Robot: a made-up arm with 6 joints.
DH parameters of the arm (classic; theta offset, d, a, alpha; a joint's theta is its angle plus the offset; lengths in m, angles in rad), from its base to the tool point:
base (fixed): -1.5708 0 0.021 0
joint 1: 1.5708 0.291 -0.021 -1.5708
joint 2: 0.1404 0 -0.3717 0
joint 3: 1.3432 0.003 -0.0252 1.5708
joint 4: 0 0.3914 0.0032 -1.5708
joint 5: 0 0.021 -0.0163 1.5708
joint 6: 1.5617 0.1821 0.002 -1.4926
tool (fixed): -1.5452 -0.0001 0 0
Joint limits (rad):
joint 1: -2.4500..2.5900
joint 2: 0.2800..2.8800
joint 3: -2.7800..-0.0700
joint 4: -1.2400..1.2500
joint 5: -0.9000..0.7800
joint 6: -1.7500..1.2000
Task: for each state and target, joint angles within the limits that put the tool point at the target. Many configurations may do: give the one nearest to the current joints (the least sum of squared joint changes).
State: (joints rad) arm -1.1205 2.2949 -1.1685 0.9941 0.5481 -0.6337
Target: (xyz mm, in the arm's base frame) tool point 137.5 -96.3 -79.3
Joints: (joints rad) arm -1.1013 2.5951 -0.6111 0.8872 0.5898 -0.6354
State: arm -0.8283 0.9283 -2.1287 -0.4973 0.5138 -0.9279
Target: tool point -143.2 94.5 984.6
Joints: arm -0.8555 0.3661 -1.7112 -0.4727 0.7800 -0.9299
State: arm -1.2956 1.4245 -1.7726 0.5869 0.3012 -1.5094
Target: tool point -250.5 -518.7 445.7
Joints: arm -2.1263 1.5741 -1.1380 0.4604 0.4100 -1.5133
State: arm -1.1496 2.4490 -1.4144 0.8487 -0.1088 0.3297
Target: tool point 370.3 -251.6 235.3
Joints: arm -0.6733 1.6203 -0.6839 0.7934 0.3187 0.3248
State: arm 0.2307 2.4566 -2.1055 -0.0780 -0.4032 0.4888
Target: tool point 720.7 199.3 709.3
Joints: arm 0.2503 2.1112 -2.0326 -0.0902 -0.5198 0.4896
